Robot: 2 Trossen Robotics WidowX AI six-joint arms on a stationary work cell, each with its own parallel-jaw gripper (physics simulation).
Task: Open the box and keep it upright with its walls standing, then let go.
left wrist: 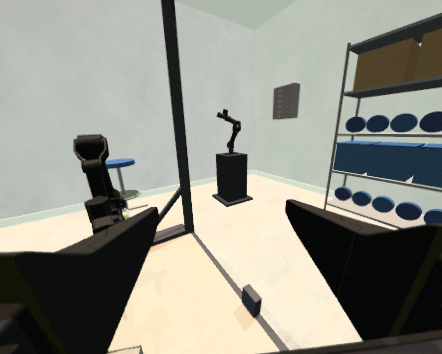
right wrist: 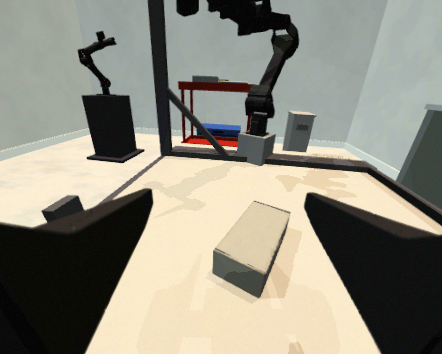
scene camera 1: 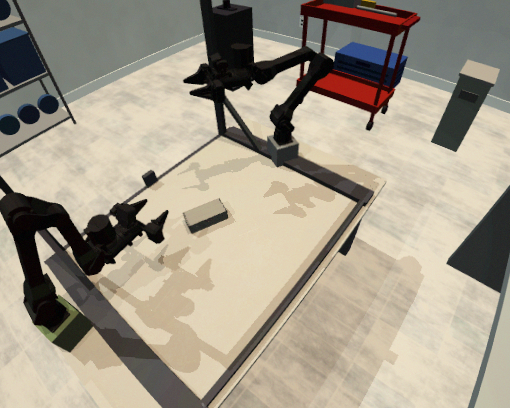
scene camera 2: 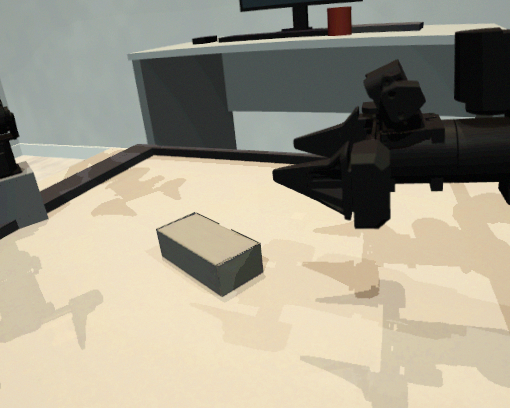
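Where they show: left gripper, between the fingertips: (left wrist: 223, 209) (scene camera 1: 186, 87); right gripper, between the fingertips: (right wrist: 230, 197) (scene camera 1: 157, 205) (scene camera 2: 284, 158); left arm's base, origin of its link: (right wrist: 257, 133) (scene camera 1: 282, 139) (scene camera 2: 2, 173); right arm's base, origin of its link: (scene camera 1: 55, 317).
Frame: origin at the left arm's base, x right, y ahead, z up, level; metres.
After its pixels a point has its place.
A small grey-walled box (scene camera 1: 205, 215) {x -0.220, y 0.407, z -0.052 m} (scene camera 2: 212, 250) {x -0.189, y 0.445, z -0.051 m} (right wrist: 252, 240) {x -0.207, y 0.433, z -0.051 m} with a flat beige top lies upright on the table, its top closed. A corner of the box (left wrist: 127, 351) {x -0.198, y 0.471, z -0.052 m} shows at the bottom edge of the left wrist view. My right gripper (scene camera 1: 157, 208) {x -0.233, y 0.545, z 0.081 m} (scene camera 2: 284, 160) {x -0.233, y 0.545, z 0.081 m} (right wrist: 230, 197) {x -0.233, y 0.545, z 0.081 m} is open and empty, above the table at the left of the box in scene camera 1. My left gripper (scene camera 1: 187, 86) {x -0.001, y 0.351, z 0.318 m} (left wrist: 223, 209) {x -0.001, y 0.351, z 0.318 m} is open and empty, high above the table's far side in scene camera 1.
The table (scene camera 1: 260, 250) {x -0.403, y 0.275, z -0.096 m} (scene camera 2: 125, 325) {x -0.060, y 0.448, z -0.097 m} has a dark raised frame (scene camera 1: 300, 288) {x -0.586, y 0.222, z -0.078 m} along its edges. A dark upright post (left wrist: 178, 125) {x -0.135, y 0.926, z 0.395 m} (right wrist: 160, 85) {x 0.270, y 0.196, z 0.144 m} stands at its far corner. A small dark block (scene camera 1: 149, 178) {x 0.065, y 0.567, z -0.056 m} (left wrist: 251, 300) {x 0.075, y 0.552, z -0.047 m} (right wrist: 63, 209) {x 0.065, y 0.570, z -0.046 m} sits on the table's edge rail.
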